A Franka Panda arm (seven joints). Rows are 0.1 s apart.
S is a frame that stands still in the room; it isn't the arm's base.
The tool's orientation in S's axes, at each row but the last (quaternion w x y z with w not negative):
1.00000 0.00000 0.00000 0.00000
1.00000 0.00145 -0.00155 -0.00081
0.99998 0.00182 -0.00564 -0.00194
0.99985 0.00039 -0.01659 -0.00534
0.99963 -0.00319 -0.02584 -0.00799
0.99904 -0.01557 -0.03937 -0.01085
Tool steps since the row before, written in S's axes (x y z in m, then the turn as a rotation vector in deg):
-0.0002 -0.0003 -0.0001 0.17 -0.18 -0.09
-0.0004 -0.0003 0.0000 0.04 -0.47 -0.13
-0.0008 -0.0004 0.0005 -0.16 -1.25 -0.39
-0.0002 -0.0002 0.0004 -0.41 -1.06 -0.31
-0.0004 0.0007 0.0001 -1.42 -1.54 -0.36
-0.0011 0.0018 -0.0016 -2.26 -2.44 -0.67
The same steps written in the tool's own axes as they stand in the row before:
-0.0002 -0.0003 -0.0001 0.17 -0.18 -0.09
-0.0004 -0.0003 0.0000 0.04 -0.47 -0.13
-0.0008 -0.0004 0.0005 -0.16 -1.25 -0.38
-0.0002 -0.0002 0.0004 -0.41 -1.06 -0.30
-0.0004 0.0007 0.0001 -1.41 -1.56 -0.30
-0.0013 0.0018 -0.0015 -2.26 -2.47 -0.57

